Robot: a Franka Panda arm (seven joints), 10 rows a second.
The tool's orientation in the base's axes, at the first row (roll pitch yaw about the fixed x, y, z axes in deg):
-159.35, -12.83, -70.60
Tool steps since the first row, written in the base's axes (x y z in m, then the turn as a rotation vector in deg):
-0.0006, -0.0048, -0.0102, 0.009, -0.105, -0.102
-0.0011, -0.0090, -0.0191, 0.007, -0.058, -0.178
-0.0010, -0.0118, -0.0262, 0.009, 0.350, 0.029
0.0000, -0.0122, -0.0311, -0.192, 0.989, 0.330
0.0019, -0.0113, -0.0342, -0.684, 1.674, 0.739
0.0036, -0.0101, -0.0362, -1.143, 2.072, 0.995
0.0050, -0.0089, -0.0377, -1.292, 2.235, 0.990
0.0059, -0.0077, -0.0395, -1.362, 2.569, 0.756
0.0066, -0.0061, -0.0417, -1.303, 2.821, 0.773
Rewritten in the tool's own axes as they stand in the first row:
0.0020, 0.0059, 0.0094, 0.077, 0.068, 0.105
0.0037, 0.0110, 0.0177, 0.016, 0.078, 0.170
0.0047, 0.0144, 0.0244, -0.313, -0.152, -0.050
0.0043, 0.0154, 0.0293, -0.898, -0.329, -0.456
0.0034, 0.0145, 0.0329, -1.597, -0.312, -1.081
0.0024, 0.0132, 0.0353, -2.055, -0.160, -1.530
0.0014, 0.0121, 0.0371, -2.254, -0.093, -1.598
0.0002, 0.0115, 0.0390, -2.636, -0.082, -1.439
-0.0015, 0.0110, 0.0412, -2.845, -0.235, -1.451

